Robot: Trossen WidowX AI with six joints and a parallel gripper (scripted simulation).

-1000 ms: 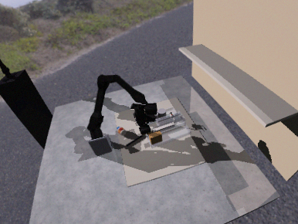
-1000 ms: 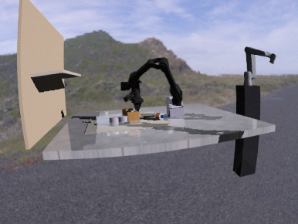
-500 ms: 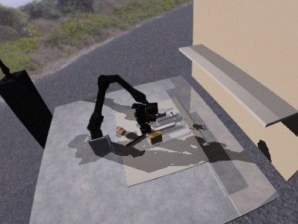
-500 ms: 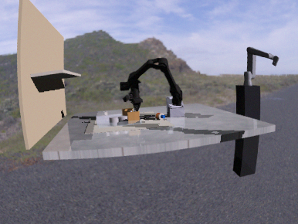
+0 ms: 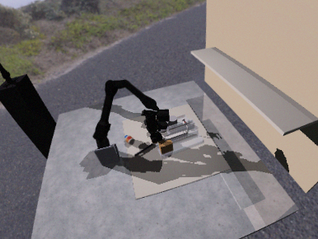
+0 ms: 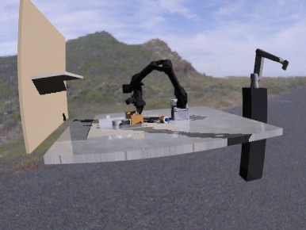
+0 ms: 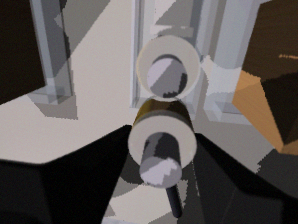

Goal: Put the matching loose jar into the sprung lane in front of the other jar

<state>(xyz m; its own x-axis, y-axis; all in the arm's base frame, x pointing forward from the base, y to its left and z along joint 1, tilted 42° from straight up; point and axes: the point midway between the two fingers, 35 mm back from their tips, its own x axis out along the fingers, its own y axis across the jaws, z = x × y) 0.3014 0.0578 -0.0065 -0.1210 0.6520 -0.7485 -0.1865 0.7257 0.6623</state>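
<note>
Right now my gripper tip is 7 cm past the black stick, 5 cm above it and 3 cm to the left of it. From my gripper tip the other things lie so: shelf: 53 cm ahead, 31 cm above, 7 cm to the left; then lane: 16 cm ahead, 6 cm to the left, 4 cm below.
</note>
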